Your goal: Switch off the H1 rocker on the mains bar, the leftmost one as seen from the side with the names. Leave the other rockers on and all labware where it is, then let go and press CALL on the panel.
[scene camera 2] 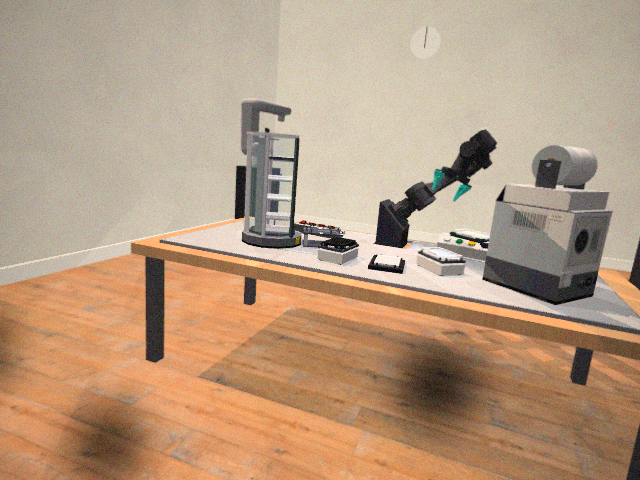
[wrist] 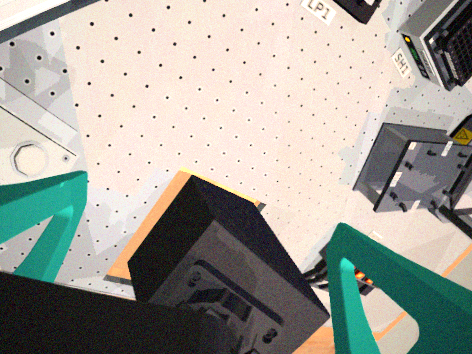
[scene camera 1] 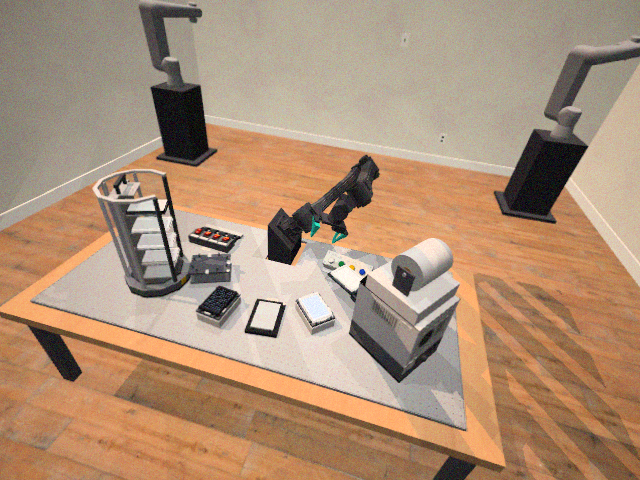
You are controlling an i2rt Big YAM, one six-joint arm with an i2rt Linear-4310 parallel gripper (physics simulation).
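Seen in the pictures: gripper, fingertip midpoint: (scene camera 2: 443, 195) (wrist: 213, 212) (scene camera 1: 321, 239); arm's base, link origin: (scene camera 2: 396, 214) (wrist: 222, 316) (scene camera 1: 287, 229).
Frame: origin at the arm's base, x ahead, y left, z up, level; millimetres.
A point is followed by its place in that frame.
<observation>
The mains bar (scene camera 1: 211, 243) {x 98, y -343, z -99 mm} (scene camera 2: 319, 227) {x 92, y -334, z -91 mm} lies at the back left of the table with a row of red rockers. Their settings are too small to read. In the wrist view the right finger hides most of the bar, with a few lit orange spots beside it. The pale panel (scene camera 1: 335, 256) {x 53, y 249, z -58 mm} (scene camera 2: 465, 250) {x 106, y 313, z -98 mm} (wrist: 15, 131) {x 90, y 254, z -77 mm} lies right of the arm's base, with white, green, yellow and blue buttons; its button names are not readable. In the wrist view a round white button (wrist: 30, 159) {x 78, y 236, z -63 mm} shows beside the left finger. My gripper (scene camera 1: 323, 238) {x 188, y 199, z 122 mm} (scene camera 2: 444, 195) {x 188, y 199, z 122 mm} (wrist: 213, 212) {x 188, y 199, z 122 mm} is open and empty, high above the table near the base, between bar and panel.
A round shelf tower (scene camera 1: 169, 232) (scene camera 2: 296, 191) and a dark grey box (scene camera 1: 210, 269) {x 291, y -243, z -72 mm} (wrist: 372, 165) {x 219, y -205, z -127 mm} stand at the left. A black-topped block (scene camera 1: 219, 303) {x 454, y -120, z -70 mm}, a black-framed plate (scene camera 1: 265, 316) {x 432, y 54, z -109 mm} and a white block (scene camera 1: 315, 311) {x 380, y 236, z -77 mm} stand in front. A tall machine (scene camera 1: 382, 320) {x 474, y 473, z 65 mm} (scene camera 2: 532, 248) {x 492, y 494, z 15 mm} stands right, beside a white plate (scene camera 1: 347, 279) {x 251, y 329, z 2 mm}.
</observation>
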